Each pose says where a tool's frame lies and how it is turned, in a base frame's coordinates. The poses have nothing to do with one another.
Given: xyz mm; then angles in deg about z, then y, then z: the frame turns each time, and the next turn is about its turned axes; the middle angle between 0 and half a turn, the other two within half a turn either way.
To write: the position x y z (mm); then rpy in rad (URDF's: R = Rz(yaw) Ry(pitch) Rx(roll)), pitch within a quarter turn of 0, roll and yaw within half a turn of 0. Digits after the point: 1 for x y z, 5 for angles.
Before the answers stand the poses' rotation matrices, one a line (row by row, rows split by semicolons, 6 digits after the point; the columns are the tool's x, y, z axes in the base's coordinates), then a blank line. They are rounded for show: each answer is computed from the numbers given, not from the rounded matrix.
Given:
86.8 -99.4 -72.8 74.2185 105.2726 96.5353
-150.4 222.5 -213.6 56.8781 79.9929 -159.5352
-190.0 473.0 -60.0 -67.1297 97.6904 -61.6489
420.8 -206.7 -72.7 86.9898 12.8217 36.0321
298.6 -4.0 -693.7 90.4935 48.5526 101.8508
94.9 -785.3 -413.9 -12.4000 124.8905 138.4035
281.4 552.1 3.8 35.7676 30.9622 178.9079
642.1 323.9 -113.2 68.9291 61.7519 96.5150
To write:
-0.947899 0.180700 0.262365; 0.299052 0.220881 0.928321; 0.109796 0.958415 -0.263412
0.203861 0.817851 0.538109; -0.327396 -0.461052 0.824768; 0.922634 -0.344313 0.173770
-0.835568 0.391772 0.385151; -0.283478 0.293069 -0.913100; -0.470602 -0.872139 -0.133820
-0.546018 -0.837692 0.011654; 0.818326 -0.530312 0.221612; -0.179462 0.130541 0.975065
-0.977479 0.210936 -0.006456; -0.144361 -0.646031 0.749536; 0.153933 0.733587 0.661932
0.560351 0.210300 0.801112; 0.556536 -0.811938 -0.176136; 0.613412 0.544546 -0.572010
-0.706790 0.571132 0.417440; -0.485656 -0.820800 0.300709; 0.514379 0.009806 0.857507
-0.946417 -0.063183 0.316706; 0.307091 -0.479585 0.822006; 0.099951 0.875218 0.473290

86.8 -99.4 -72.8 1.83901 -0.11002 2.83599
-150.4 222.5 -213.6 -1.10341 -1.17485 -1.01387
-190.0 473.0 -60.0 -1.72305 0.48997 -2.81451
420.8 -206.7 -72.7 0.13309 0.18044 2.15919
298.6 -4.0 -693.7 0.83670 -0.15455 -2.99497
94.9 -785.3 -413.9 2.38079 -0.66037 0.78198
281.4 552.1 3.8 0.01143 -0.54028 -2.53956
642.1 323.9 -113.2 1.07507 -0.10012 2.82783

